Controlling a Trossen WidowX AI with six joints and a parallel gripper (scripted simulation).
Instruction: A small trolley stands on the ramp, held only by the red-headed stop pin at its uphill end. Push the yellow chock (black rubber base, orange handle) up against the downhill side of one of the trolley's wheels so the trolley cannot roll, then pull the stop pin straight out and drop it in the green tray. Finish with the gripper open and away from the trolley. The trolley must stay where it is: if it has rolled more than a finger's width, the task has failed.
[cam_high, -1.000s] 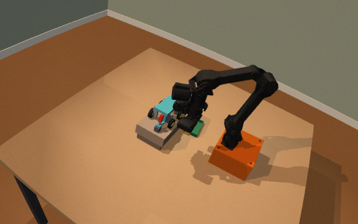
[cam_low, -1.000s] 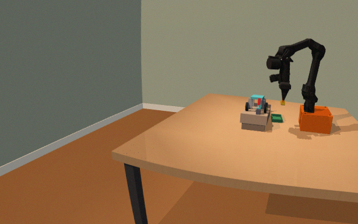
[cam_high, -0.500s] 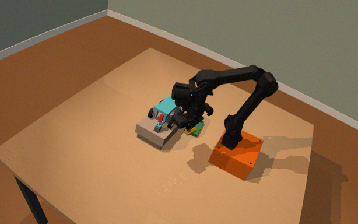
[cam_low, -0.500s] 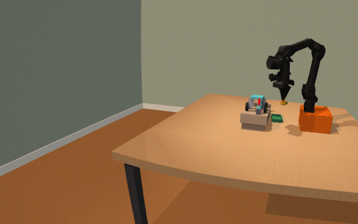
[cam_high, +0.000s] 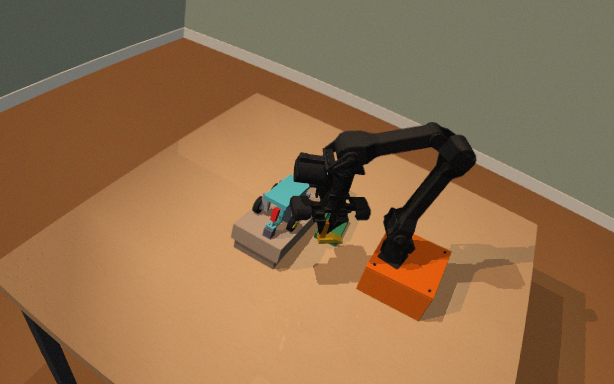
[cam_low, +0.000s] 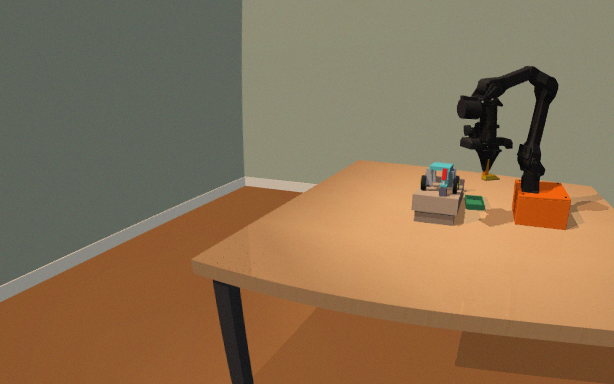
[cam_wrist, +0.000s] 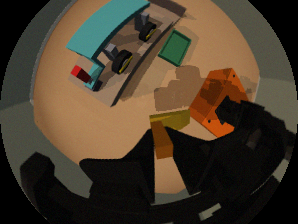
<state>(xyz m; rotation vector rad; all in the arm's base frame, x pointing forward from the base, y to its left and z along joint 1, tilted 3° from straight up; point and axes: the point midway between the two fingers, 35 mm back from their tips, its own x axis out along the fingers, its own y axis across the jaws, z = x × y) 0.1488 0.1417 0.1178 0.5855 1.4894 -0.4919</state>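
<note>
My gripper tip is 1 cm past the yellow chock, 2 cm to the left of it and 1 cm above it. Also, from my gripper tip: teal-topped trolley: 17 cm ahead, 7 cm to the right, 6 cm below; red-headed stop pin: 13 cm ahead, 3 cm to the left, 5 cm below; ramp block: 17 cm ahead, 8 cm to the right, 13 cm below.
</note>
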